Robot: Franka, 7 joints.
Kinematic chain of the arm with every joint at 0, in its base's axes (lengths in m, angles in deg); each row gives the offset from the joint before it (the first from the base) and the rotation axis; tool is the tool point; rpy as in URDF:
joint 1: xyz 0 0 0.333 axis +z
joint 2: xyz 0 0 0 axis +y
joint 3: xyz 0 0 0.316 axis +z
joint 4: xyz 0.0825 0 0 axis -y
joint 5: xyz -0.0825 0 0.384 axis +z
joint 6: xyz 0 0 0 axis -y
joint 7: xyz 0.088 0 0 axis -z
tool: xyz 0 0 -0.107 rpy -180 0 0
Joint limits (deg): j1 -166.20..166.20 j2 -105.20..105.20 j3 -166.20..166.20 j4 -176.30..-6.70 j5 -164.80..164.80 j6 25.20..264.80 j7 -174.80..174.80
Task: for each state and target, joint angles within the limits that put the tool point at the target. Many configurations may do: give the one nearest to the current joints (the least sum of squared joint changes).
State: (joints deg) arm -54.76 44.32 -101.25 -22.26 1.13 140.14 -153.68
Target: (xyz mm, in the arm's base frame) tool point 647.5 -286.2 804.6
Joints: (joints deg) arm -17.37 57.21 -100.85 -10.43 1.03 146.68 -153.68
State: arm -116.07 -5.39 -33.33 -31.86 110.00 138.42 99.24
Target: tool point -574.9 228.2 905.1
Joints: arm -166.20 30.05 -67.69 -44.43 110.74 139.55 99.24
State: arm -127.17 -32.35 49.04 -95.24 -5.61 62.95 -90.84
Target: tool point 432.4 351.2 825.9
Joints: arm -97.98 -63.79 56.53 -50.88 -4.69 85.11 -90.84
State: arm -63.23 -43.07 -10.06 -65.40 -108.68 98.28 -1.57
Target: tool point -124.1 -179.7 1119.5
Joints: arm -61.14 -23.23 -17.17 -56.58 -112.29 108.16 -1.57
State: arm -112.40 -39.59 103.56 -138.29 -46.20 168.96 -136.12
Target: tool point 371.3 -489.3 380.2
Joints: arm -161.49 -47.35 95.85 -119.08 -42.72 164.89 -136.12
